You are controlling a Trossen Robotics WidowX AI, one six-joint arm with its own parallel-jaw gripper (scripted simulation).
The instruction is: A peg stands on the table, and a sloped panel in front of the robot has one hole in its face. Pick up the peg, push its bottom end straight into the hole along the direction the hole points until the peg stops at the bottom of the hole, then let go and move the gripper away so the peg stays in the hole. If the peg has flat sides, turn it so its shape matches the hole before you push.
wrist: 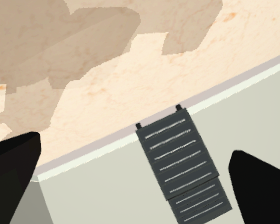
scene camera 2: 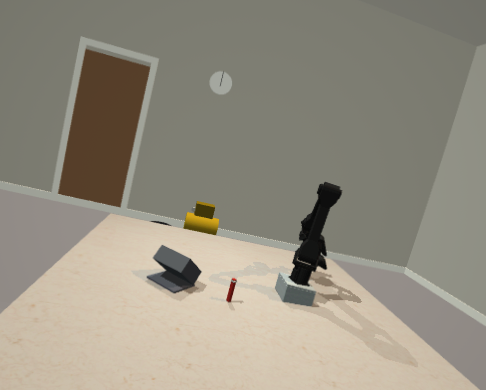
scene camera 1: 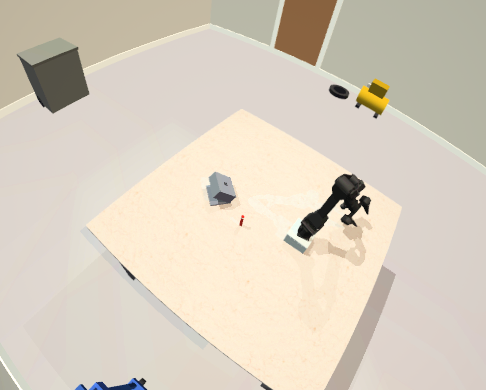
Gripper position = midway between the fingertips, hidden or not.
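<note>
The wrist view shows the gripper (wrist: 137, 152), open and holding nothing, while scene camera 2 shows a grey sloped panel (scene camera 2: 171, 261).
</note>
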